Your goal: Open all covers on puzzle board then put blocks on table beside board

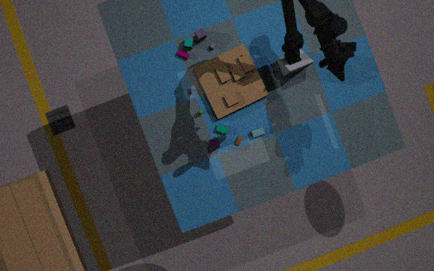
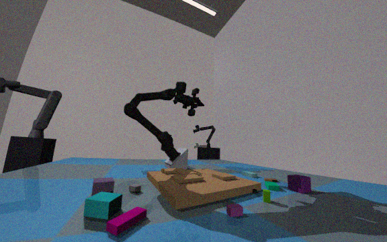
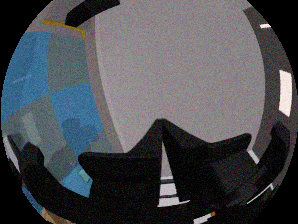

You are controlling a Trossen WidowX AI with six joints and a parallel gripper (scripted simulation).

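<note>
My gripper tip is now 54 cm short of the lime block, 40 cm above it and 13 cm to the left of it. The rest, counted from my gripper tip: green block: 48 cm ahead, 41 cm below; then wooden bar: 41 cm below, 41 cm ahead, 9 cm to the left; then pale teal block: 41 cm below, 31 cm ahead, 8 cm to the left.
</note>
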